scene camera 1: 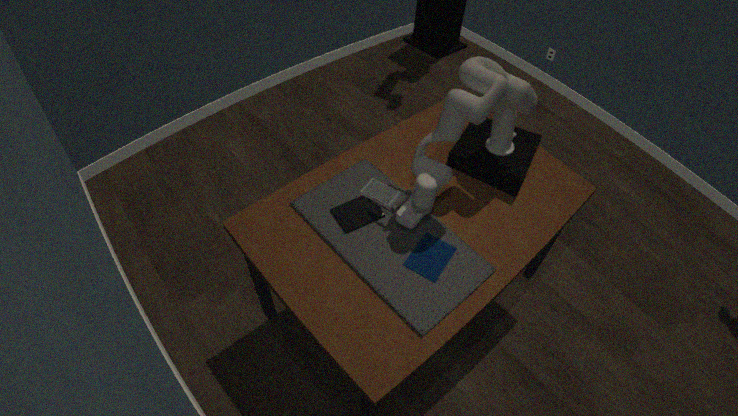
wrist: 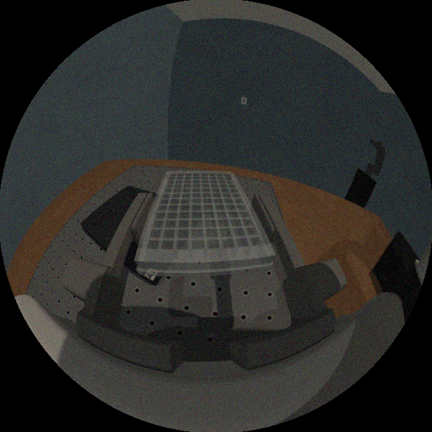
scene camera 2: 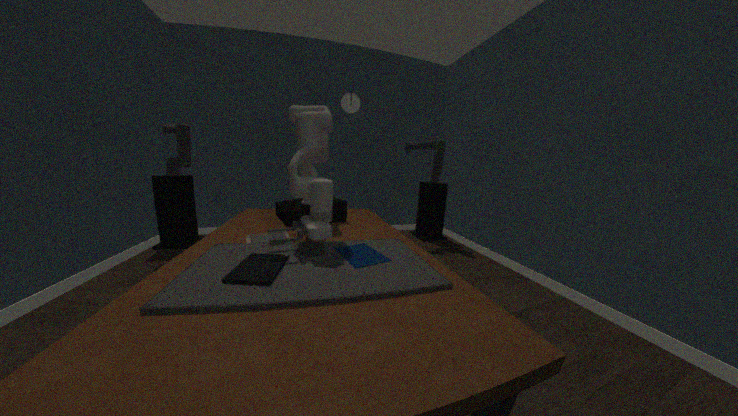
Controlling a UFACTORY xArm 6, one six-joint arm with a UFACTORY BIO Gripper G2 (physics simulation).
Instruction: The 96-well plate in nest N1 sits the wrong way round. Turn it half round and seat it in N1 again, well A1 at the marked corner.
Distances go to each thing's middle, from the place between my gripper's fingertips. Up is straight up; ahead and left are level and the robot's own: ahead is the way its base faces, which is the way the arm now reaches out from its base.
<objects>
Now: the blue square pad (scene camera 1: 431, 255) 3 cm ahead of my hand, 29 cm to the left of it and 6 cm below it. The rest, counted from my hand: pale 96-well plate (wrist: 201, 223) (right at my hand); then black nest N1 (scene camera 2: 248, 272) (10 cm ahead, 1 cm to the right, 5 cm below).
</objects>
